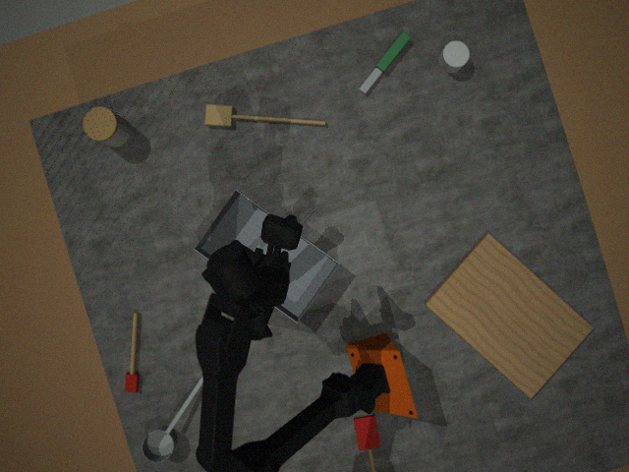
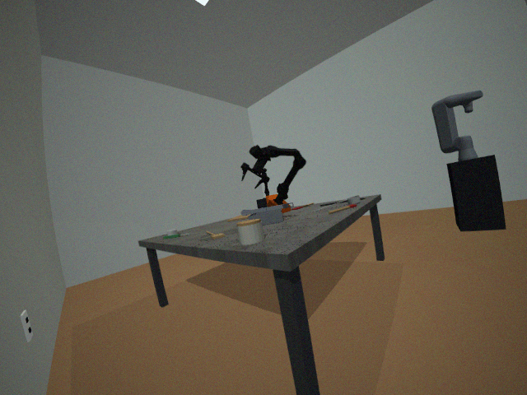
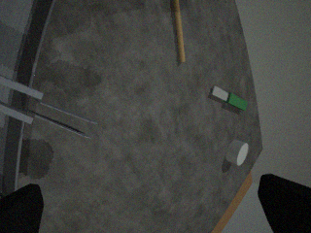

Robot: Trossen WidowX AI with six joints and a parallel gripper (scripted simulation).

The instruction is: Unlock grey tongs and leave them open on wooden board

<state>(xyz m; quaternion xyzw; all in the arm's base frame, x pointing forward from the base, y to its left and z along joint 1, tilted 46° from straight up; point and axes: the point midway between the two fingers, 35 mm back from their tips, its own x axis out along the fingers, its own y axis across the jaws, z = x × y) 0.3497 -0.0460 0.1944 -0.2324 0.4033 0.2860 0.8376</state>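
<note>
Now: the roasting tin 30 mm behind my gripper tip, 80 mm to the left of it and 200 mm below it. From my gripper tip the other things lie so: green-handled tool: 350 mm ahead, 320 mm to the right, 220 mm below; then wooden board: 340 mm behind, 460 mm to the right, 220 mm below; then white cylinder: 320 mm ahead, 500 mm to the right, 210 mm below.
</note>
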